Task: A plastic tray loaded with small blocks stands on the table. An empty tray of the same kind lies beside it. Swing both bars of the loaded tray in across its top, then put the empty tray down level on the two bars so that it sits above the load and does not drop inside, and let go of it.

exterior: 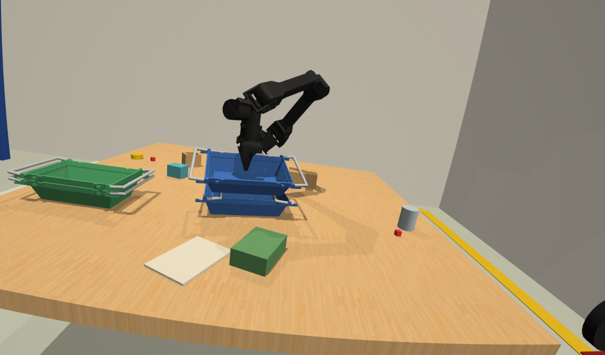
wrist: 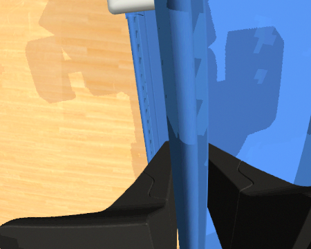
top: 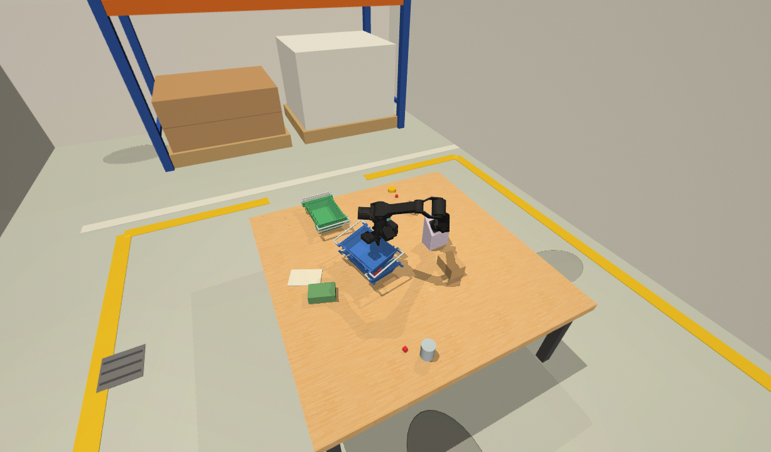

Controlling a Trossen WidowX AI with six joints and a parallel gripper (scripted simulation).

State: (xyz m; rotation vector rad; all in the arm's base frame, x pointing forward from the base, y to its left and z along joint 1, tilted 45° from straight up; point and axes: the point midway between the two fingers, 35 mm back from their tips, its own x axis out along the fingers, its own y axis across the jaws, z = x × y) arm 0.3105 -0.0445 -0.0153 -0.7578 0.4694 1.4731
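Right now my gripper tip is 7 cm short of the blue tray, 1 cm to the right of it and 2 cm below it. Also, from my gripper tip: cream sheet 36 cm ahead, 8 cm to the right, 10 cm below; then teal cube 20 cm behind, 27 cm to the right, 8 cm below; then green block 33 cm ahead, 6 cm to the left, 9 cm below.
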